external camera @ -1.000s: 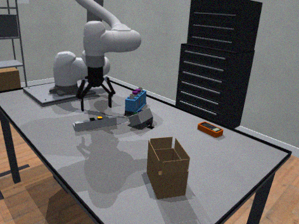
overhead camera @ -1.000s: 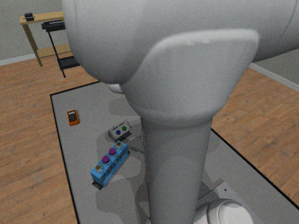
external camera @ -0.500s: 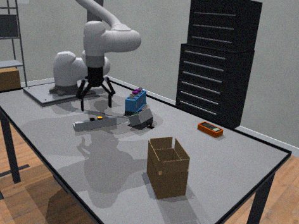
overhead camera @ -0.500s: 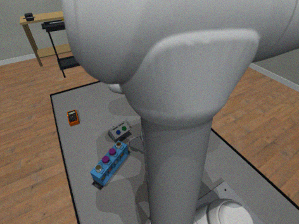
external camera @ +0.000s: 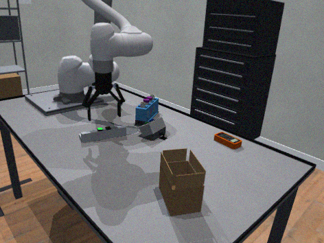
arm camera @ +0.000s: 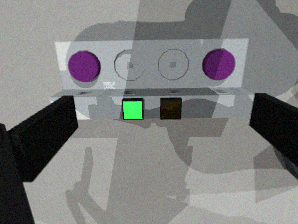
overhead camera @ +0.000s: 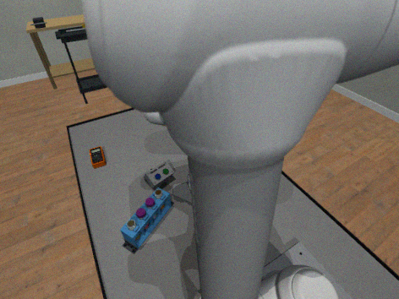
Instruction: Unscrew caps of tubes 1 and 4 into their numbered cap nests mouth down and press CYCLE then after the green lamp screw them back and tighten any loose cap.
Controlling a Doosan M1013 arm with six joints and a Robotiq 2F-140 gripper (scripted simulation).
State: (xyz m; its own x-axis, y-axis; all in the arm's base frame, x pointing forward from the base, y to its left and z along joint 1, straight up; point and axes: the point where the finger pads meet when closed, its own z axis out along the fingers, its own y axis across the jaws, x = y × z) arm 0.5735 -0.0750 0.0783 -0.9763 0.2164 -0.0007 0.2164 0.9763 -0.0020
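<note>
Now: the purple cap 10 cm below my hand, 7 cm to the left of it and 1 cm behind it. Also, from my hand: grey key housing: 20 cm to the left, 11 cm ahead, 5 cm below; green ready key: 18 cm to the left, 10 cm ahead, 4 cm below; blue cycle key: 22 cm to the left, 9 cm ahead, 4 cm below.
</note>
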